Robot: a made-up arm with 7 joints. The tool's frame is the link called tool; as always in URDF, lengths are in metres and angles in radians. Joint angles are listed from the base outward. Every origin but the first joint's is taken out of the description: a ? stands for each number. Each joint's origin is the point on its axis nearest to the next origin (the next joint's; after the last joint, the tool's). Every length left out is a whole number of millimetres.
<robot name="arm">
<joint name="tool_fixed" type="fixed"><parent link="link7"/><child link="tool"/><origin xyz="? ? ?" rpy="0 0 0"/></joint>
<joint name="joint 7" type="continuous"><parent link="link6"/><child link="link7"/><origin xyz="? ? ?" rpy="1.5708 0 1.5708"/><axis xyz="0 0 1"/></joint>
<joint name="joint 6" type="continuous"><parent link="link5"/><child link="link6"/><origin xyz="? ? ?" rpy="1.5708 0 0"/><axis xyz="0 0 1"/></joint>
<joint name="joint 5" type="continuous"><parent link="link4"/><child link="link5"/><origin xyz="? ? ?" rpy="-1.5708 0 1.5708"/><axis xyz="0 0 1"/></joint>
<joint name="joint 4" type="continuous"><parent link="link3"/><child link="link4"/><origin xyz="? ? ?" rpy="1.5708 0 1.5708"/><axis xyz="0 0 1"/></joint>
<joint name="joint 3" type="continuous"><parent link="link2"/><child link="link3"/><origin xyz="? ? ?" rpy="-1.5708 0 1.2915"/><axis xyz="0 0 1"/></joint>
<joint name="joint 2" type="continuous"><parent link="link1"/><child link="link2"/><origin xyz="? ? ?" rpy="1.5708 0 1.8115"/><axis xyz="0 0 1"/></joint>
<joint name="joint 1" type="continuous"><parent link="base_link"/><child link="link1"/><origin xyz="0.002 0.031 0.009" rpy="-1.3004 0.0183 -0.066"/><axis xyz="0 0 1"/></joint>
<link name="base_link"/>
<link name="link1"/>
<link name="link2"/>
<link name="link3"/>
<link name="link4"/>
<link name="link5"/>
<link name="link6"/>
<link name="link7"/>
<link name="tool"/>
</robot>
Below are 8 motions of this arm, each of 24 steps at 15 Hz.
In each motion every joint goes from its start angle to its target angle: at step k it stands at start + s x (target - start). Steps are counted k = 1, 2, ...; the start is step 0. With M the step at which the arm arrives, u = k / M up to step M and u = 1 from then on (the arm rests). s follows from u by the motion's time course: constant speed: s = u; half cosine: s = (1 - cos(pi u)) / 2; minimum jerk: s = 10 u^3 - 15 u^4 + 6 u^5.
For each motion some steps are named. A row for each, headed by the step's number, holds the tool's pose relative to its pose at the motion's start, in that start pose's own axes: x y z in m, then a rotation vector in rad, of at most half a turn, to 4 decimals.
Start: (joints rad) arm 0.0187 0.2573 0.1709 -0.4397 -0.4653 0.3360 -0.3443
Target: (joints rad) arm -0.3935 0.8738 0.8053 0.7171 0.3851 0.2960 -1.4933
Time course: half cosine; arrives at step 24
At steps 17, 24:
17: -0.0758 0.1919 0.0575 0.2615 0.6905 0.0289
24: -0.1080 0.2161 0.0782 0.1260 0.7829 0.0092

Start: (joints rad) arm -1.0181 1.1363 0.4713 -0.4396 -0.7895 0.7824 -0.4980
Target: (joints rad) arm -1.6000 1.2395 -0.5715 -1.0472 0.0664 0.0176 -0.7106
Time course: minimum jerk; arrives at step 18
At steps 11, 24:
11: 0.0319 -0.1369 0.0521 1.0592 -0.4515 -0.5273
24: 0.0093 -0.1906 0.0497 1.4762 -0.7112 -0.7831

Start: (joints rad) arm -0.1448 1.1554 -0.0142 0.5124 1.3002 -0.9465 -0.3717
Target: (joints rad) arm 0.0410 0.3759 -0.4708 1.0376 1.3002 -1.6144 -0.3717
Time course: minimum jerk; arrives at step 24
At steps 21, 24:
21: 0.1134 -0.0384 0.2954 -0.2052 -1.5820 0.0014
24: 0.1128 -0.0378 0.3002 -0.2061 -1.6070 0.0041

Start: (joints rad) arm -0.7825 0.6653 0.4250 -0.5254 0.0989 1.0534 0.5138
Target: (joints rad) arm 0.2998 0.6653 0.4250 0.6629 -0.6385 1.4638 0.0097
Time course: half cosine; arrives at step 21
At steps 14, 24:
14: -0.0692 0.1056 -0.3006 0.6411 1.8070 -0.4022
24: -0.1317 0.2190 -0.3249 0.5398 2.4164 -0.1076

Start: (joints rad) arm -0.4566 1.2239 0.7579 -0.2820 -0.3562 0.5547 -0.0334
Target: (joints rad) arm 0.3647 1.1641 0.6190 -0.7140 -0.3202 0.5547 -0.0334
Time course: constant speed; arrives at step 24
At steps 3, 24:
3: -0.0065 -0.0161 -0.0076 0.0591 0.0346 -0.0820
24: -0.0981 -0.0975 -0.0576 0.3098 0.2998 -0.7006

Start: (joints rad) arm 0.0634 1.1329 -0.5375 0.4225 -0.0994 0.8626 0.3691
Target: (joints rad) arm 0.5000 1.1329 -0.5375 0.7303 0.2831 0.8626 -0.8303
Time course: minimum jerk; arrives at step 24
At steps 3, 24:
3: 0.0005 -0.0015 -0.0022 0.0106 0.0061 -0.0178
24: -0.0004 -0.0628 -0.1572 0.4795 0.6750 -1.0794

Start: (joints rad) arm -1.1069 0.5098 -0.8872 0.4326 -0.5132 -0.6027 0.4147
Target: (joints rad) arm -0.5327 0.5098 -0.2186 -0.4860 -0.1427 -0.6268 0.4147
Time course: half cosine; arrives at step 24
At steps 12, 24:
12: -0.0204 0.0043 0.0550 -0.1153 -0.3055 0.1150
24: -0.0574 0.0323 0.1217 0.0149 -0.6403 0.2551

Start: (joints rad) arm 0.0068 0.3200 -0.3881 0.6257 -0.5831 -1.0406 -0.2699
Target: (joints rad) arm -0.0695 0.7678 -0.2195 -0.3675 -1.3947 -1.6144 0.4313
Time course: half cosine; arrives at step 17
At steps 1, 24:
1: 0.0013 0.0009 0.0014 0.0000 -0.0136 0.0093
24: 0.0761 0.0284 0.1951 -0.8317 -1.2276 0.7346

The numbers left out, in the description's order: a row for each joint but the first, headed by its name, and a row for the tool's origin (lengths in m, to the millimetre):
tool: 0 0 0
joint 7: 0 0.038 0
joint 6: 0 0 0
joint 5: -0.173 -0.013 0
joint 4: 0.003 -0.014 0
joint 3: 0.169 -0.042 0
joint 2: -0.003 0.011 0

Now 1 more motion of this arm.
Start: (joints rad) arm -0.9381 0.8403 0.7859 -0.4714 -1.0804 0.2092 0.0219
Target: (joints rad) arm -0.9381 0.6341 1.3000 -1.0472 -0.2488 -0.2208 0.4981
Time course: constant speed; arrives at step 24
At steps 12, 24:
12: -0.0347 -0.0245 0.0625 0.4316 -0.6022 0.2812
24: -0.0841 -0.0656 0.0979 0.8361 -1.2593 0.5012

